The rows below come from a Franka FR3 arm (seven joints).
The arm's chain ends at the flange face. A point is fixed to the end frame.
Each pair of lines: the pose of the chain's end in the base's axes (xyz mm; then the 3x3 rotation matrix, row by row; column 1 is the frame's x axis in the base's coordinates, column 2 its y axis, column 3 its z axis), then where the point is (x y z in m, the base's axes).
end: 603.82 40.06 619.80; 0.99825 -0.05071 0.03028; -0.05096 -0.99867 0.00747; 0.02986 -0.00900 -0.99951
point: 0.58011 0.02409 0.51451
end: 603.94 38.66 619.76; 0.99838 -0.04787 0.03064; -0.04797 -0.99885 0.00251; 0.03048 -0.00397 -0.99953
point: 0.58031 0.02209 0.51454
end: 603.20 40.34 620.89; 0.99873 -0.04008 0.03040; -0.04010 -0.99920 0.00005; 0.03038 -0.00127 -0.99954
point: 0.57968 0.02330 0.51573
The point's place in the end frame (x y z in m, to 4 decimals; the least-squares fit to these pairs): -0.0260 0.0181 0.1044
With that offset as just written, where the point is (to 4 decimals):
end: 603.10 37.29 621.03; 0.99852 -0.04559 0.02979; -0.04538 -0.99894 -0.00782; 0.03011 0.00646 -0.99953
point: 0.5794 0.0196 0.5160
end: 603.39 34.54 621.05; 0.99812 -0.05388 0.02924; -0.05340 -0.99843 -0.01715; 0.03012 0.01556 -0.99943
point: 0.5795 0.0161 0.5162
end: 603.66 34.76 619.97; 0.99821 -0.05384 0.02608; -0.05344 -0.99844 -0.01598; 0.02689 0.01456 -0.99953
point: 0.5795 0.0164 0.5152
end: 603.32 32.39 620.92; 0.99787 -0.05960 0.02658; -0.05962 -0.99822 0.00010; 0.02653 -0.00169 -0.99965
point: 0.5791 0.0159 0.5158
